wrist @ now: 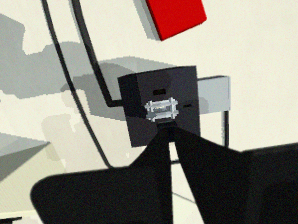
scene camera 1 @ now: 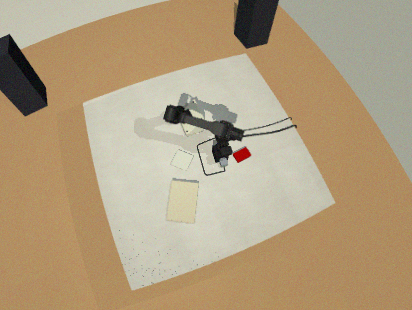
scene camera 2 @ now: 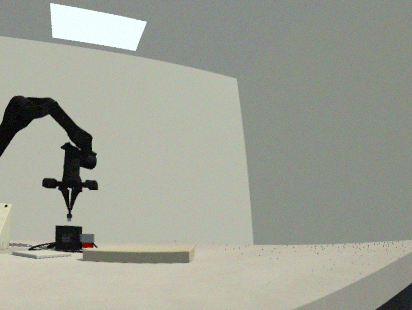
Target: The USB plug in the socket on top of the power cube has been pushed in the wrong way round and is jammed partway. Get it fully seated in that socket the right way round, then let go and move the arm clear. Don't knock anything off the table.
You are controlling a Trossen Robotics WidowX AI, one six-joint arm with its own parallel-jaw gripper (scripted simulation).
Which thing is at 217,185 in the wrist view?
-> My gripper.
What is my gripper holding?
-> A silver USB plug.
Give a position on a tan slab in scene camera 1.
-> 182,204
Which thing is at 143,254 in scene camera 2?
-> A tan slab.
